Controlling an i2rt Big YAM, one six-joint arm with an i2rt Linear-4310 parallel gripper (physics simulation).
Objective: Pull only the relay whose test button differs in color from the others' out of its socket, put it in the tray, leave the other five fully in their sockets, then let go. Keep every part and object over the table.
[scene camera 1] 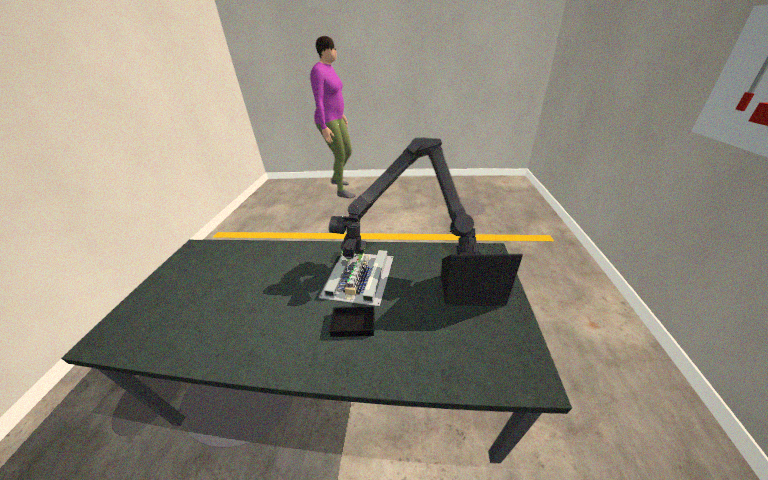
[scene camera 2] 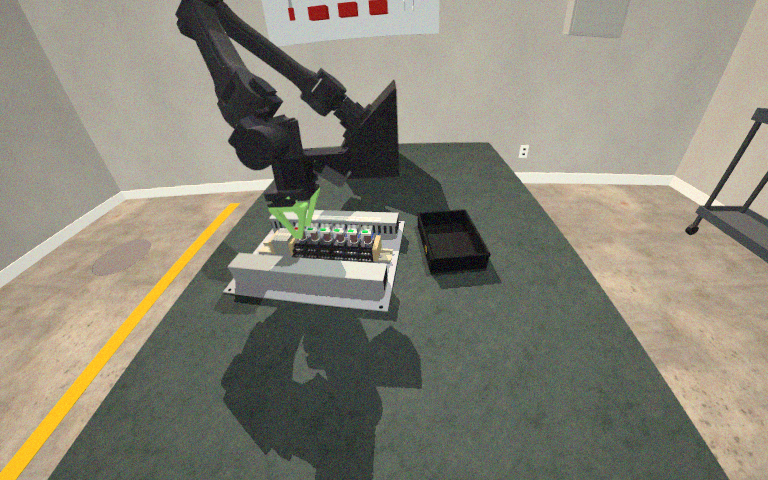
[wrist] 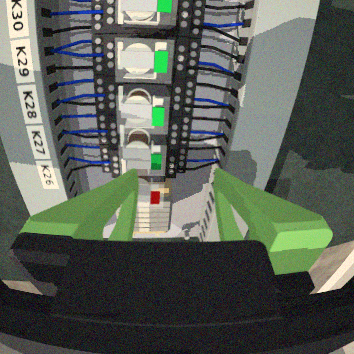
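Seen in the pictures: gripper, fingertip midpoint: [scene camera 1: 354,261] [scene camera 2: 302,231] [wrist: 175,176]; arm's base at its link origin: [scene camera 1: 468,257] [scene camera 2: 359,122].
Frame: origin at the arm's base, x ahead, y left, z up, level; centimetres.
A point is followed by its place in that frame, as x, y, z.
Observation:
The relay with the red test button [scene camera 2: 295,228] {47.4, -8.7, -8.4} [wrist: 155,197] {47.4, -8.3, -8.4} sits at the far end of the relay row, beyond K26. Relays with green buttons [scene camera 2: 338,233] {49.0, 0.3, -8.8} [wrist: 139,59] {47.4, 0.1, -8.6} stand in their sockets beside it. My gripper [scene camera 1: 351,259] {48.8, -6.7, -8.4} [scene camera 2: 300,232] {48.8, -6.7, -8.4} [wrist: 175,176] {48.8, -6.7, -8.4} is partly open and empty. Its green fingertips are low over that end of the row. In the wrist view the left fingertip is close against the red-button relay's left edge, the right one stands well apart from it; contact cannot be told. The black tray [scene camera 1: 352,333] {44.3, 27.7, -13.6} [scene camera 2: 458,264] {53.0, 22.6, -13.8} shows no relay inside.
The row is on a pale panel [scene camera 1: 385,274] {34.7, -5.4, -15.1} [scene camera 2: 362,301] {60.4, 5.2, -15.1} between two grey wire ducts [scene camera 2: 308,278] {57.6, -4.3, -12.2} [wrist: 22,165] {37.3, -6.2, -11.1}. Blue and black wires flank the sockets. A tan end block [scene camera 2: 376,247] {50.2, 7.4, -11.5} closes the near end. A dark upright plate [scene camera 1: 481,280] {-3.1, 11.9, -1.2} stands by the arm base. A person [scene camera 1: 329,93] stands behind the table.

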